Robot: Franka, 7 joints.
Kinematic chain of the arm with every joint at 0, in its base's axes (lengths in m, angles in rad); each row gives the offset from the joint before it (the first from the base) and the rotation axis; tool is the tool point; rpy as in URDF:
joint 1: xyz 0 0 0.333 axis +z
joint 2: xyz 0 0 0 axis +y
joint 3: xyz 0 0 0.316 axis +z
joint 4: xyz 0.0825 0 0 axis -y
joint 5: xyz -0.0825 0 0.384 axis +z
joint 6: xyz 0 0 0 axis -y
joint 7: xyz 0.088 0 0 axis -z
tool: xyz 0 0 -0.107 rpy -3.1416 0 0
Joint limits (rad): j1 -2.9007..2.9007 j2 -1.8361..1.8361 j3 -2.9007..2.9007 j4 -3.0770..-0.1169 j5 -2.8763..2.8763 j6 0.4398..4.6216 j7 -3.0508..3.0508
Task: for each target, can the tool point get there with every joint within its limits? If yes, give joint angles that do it. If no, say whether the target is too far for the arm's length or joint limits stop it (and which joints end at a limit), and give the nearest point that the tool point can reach.
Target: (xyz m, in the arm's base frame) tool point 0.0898 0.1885 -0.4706
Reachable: no: joint limits stop it (at a limit: joint 2) | nearest point 0.0955 0.2004 -0.3572 | short by 0.114 m
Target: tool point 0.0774 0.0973 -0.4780
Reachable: no: joint limits stop it (at a limit: joint 2) | nearest point 0.0976 0.1227 -0.3455 | short by 0.136 m
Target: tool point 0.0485 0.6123 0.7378
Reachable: yes | joints 0.9776 0.2516 0.4006 -1.3416 1.7919 1.4296 0.1569
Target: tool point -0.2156 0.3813 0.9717
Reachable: yes | joints -0.5082 -0.9901 0.9165 -0.9399 -1.7448 1.3459 -0.5923
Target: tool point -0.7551 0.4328 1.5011
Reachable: no: too far | nearest point -0.4447 0.2549 1.0209 | short by 0.599 m
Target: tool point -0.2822 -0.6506 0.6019
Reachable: yes | joints 1.1869 -1.2137 0.9950 -0.3704 -0.0453 3.9908 0.6568
